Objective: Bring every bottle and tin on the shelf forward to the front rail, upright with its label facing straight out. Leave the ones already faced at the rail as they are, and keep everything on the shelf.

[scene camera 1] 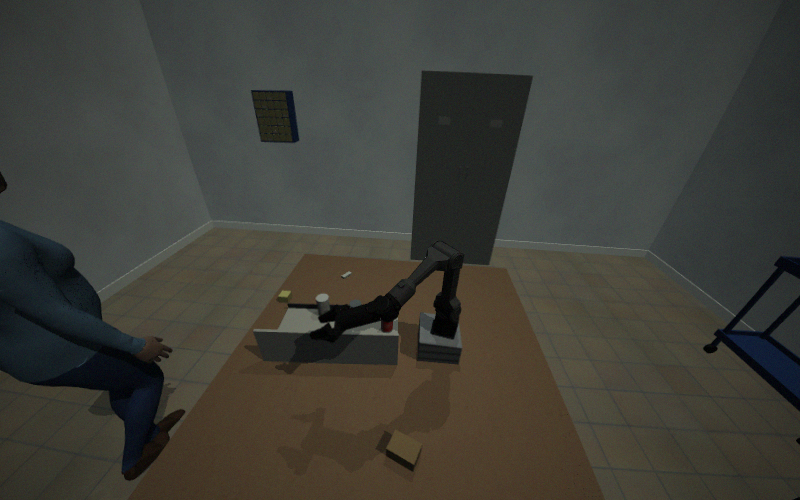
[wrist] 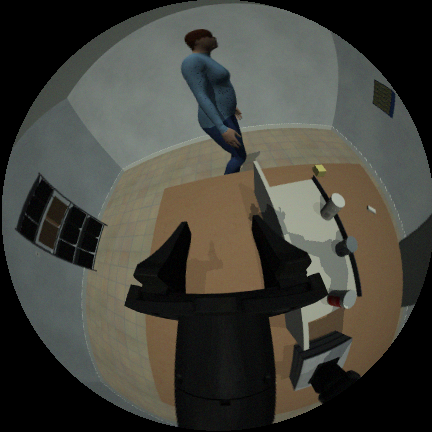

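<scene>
The white shelf [scene camera 1: 294,321] [wrist: 295,195] has a dark front rail [scene camera 1: 299,306] [wrist: 356,274] along one long side and a tall panel along the other. A pale grey, white-topped cylinder [scene camera 1: 322,304] [wrist: 332,207] stands upright close to the rail. A dark grey tin [wrist: 346,246] stands upright near the rail; its grey top [scene camera 1: 354,303] shows behind the arm. A red tin with a whitish top [scene camera 1: 387,325] [wrist: 342,299] stands upright, set back from the rail, partly hidden by the arm in the scene view. Label directions are unclear. My gripper [scene camera 1: 321,325] [wrist: 219,224] is open and empty, above the panel side.
The tall white panel [scene camera 1: 330,349] [wrist: 265,187] borders the shelf. A yellow block [scene camera 1: 284,295] [wrist: 319,170] and small white item [scene camera 1: 346,274] [wrist: 371,209] lie beyond the rail. A tan box [scene camera 1: 404,449] lies on the mat. A person [scene camera 1: 47,306] [wrist: 210,90] stands beyond the shelf end.
</scene>
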